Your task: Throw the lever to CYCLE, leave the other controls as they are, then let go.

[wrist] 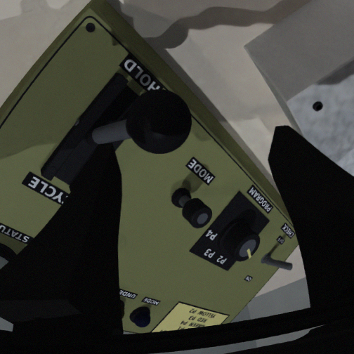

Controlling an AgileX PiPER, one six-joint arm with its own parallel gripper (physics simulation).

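The lever (159, 121) has a round black knob and a grey shaft that rises from the dark slot (85, 127) in the green panel (155, 240). Its knob shows beside the HOLD label (142, 75), away from the CYCLE label (45, 188), which the left finger partly covers. My gripper (195, 150) is open, with one finger on each side of the view. The knob shows between the finger lines, close to the left fingertip and far from the right one. Whether the left finger touches the lever cannot be told.
The MODE control (197, 213), the PROGRAM knob (245, 245) and a small CHECK toggle (277, 262) stand on the panel between the fingers. A dark blue button (141, 316) and a yellow note (192, 317) are near the bottom. A grey block (305, 55) lies at the upper right.
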